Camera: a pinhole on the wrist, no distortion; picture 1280 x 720 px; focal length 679.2 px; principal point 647.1 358.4 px. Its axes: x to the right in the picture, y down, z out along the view. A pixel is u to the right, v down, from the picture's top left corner.
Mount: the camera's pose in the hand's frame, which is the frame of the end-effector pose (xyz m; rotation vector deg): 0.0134 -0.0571 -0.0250 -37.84 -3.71 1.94
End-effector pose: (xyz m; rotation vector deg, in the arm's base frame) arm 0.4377 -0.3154 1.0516 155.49 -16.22 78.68
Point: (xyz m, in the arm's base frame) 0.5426 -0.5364 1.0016
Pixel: 780.0 577.0
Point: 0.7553 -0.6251 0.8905
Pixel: 801.9 324.8
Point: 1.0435 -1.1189 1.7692
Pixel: outside the picture
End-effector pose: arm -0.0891 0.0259 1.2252 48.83 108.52 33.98
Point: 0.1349 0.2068 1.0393
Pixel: 1047.1 119.9
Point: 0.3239 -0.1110 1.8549
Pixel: outside the picture
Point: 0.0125 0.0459 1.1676
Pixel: 704.2 179.4
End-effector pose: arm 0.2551 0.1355 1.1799 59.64 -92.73 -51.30
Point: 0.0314 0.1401 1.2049
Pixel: 761.5 247.0
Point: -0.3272 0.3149 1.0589
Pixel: 542.7 36.1
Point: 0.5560 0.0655 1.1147
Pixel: behind the camera
